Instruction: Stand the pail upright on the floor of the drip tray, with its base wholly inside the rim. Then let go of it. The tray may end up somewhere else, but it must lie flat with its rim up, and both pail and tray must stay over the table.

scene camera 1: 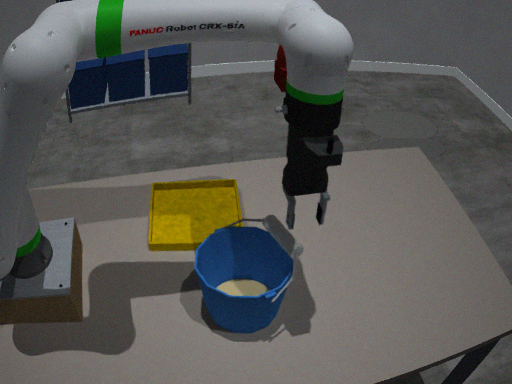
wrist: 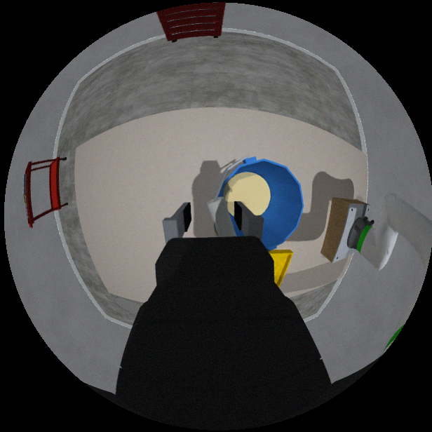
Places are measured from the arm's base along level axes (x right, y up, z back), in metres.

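Where they show: gripper, fingertip midpoint: point(scene camera 1: 304, 223); arm's base, link origin: point(scene camera 1: 28, 257).
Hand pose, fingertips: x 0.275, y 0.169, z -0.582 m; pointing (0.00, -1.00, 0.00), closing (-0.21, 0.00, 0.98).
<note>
Each offset is from my fingertips to the top centre of the thing.
The blue pail point(scene camera 1: 245, 316) point(wrist: 286, 205) stands upright on the table, with a cream inner bottom. Its wire handle leans to the right in the scene view, and the pale grey handle grip {dy -0.066, dx -0.056, dz +0.010 m} point(scene camera 1: 281, 235) point(wrist: 223, 221) rests near the rim. The yellow drip tray {dy -0.244, dx -0.370, dz +0.095 m} point(scene camera 1: 172, 246) point(wrist: 281, 252) lies flat with its rim up, behind and left of the pail in the scene view; in the wrist view most of it is hidden. My gripper point(scene camera 1: 306, 223) point(wrist: 212, 210) is open and empty, pointing down above the table, beside the grip. In the wrist view the right finger overlaps the pail's near side.
The robot's base stands on a wooden block point(scene camera 1: 42, 311) point(wrist: 340, 227) at the left of the scene view. The table's right edge point(scene camera 1: 467, 221) lies beyond the gripper. A rack with blue bins point(scene camera 1: 126, 77) stands on the floor behind the table.
</note>
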